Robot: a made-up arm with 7 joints.
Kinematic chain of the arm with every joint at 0, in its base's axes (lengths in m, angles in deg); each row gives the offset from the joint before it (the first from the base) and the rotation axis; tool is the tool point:
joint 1: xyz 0 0 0.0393 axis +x
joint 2: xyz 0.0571 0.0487 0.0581 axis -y
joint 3: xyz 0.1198 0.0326 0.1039 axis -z
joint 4: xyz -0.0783 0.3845 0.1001 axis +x
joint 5: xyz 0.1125 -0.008 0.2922 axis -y
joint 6: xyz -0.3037 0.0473 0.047 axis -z
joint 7: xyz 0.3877 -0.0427 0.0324 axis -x
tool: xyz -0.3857 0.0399 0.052
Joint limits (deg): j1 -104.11..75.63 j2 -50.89..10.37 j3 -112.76..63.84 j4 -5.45..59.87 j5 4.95..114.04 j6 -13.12..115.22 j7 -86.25..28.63
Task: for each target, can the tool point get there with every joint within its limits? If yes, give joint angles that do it. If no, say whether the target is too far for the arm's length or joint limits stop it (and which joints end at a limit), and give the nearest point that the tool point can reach.
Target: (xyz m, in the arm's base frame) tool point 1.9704 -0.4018 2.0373
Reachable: no: too far | nearest point 0.6822 -0.1452 0.7616 | short by 1.831 m
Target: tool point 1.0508 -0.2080 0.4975
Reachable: no: joint limits stop it (at a limit: joint 1, joint 3, joint 4, joint 5, joint 6) | nearest point 0.7571 -0.1046 0.5948 | short by 0.326 m
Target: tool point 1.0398 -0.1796 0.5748
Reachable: no: joint limits stop it (at a limit: joint 1, joint 3, joint 4, joint 5, joint 6) | nearest point 0.7600 -0.0998 0.6009 | short by 0.292 m
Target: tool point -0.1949 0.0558 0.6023
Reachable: yes | joints -8.64 -17.64 -63.42 1.33 36.74 79.87 -36.99
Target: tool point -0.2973 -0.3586 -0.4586
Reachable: no: joint limits stop it (at a limit: joint 1, joint 2, joint 4, joint 6, joint 7) | nearest point -0.1952 -0.4100 -0.2640 | short by 0.226 m
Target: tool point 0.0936 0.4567 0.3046
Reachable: yes | joints -1.97 -39.41 -31.62 30.57 105.80 67.95 5.06
